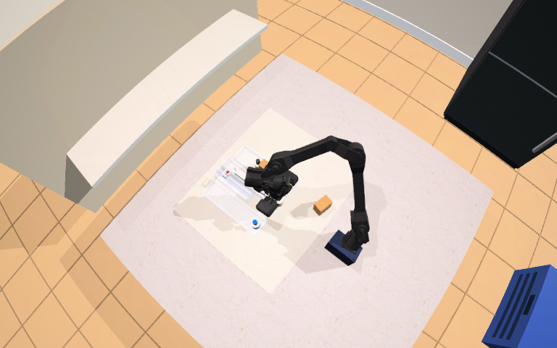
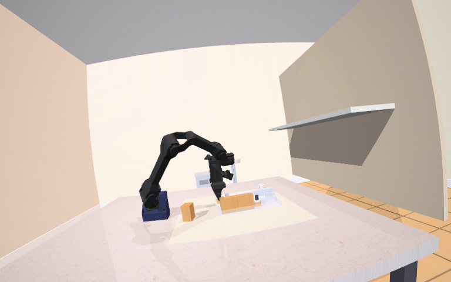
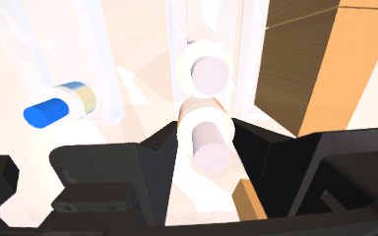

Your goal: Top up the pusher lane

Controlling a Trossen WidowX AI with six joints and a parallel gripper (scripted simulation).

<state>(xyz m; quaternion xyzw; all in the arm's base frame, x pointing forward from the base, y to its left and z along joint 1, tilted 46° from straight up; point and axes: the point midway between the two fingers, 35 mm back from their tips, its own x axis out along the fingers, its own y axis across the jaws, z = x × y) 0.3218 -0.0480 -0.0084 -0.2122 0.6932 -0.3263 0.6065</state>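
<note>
My gripper tip is now 17 cm short of the clear lane rack and 3 cm above it. Round my gripper tip: red dot: 23 cm ahead, 2 cm above, 1 cm to the left.
</note>
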